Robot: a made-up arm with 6 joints.
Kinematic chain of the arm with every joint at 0, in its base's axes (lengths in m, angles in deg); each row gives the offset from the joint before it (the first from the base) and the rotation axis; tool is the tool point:
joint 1: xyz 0 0 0.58 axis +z
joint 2: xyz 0.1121 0 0 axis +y
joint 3: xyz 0 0 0.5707 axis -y
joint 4: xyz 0 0 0.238 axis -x
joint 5: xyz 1.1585 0 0 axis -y
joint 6: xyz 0.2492 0 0 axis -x
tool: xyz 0 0 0
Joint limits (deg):
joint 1: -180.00..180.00
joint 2: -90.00..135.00
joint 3: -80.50..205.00
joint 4: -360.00..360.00
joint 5: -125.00..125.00
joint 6: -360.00..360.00
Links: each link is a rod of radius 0.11 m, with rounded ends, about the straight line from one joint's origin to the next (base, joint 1, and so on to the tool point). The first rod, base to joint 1, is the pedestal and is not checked.
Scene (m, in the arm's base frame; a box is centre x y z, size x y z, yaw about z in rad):
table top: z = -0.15
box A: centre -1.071 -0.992 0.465 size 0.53 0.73 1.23 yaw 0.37
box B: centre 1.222 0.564 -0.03 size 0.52 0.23 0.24 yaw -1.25
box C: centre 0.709 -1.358 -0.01 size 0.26 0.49 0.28 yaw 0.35
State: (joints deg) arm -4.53 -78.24 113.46 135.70 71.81 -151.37
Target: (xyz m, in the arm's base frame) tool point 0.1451 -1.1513 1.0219
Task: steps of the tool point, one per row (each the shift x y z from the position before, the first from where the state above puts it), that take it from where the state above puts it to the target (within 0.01 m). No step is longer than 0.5 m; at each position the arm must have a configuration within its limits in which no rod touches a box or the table.
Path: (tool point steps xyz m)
1: -0.0413 -0.1942 0.4128
2: 0.0772 -0.1906 0.4072
3: 0.1872 -0.1478 0.3815
4: 0.2770 -0.0710 0.3363
5: 0.3351 0.0310 0.2722
6: -0.0459 -0.2834 -0.2213
7: 0.1039 -0.2768 -0.2302
8: 0.2292 -0.2167 -0.2328
9: 0.3118 -0.1136 -0.2378
10: 0.3360 0.0172 -0.2444

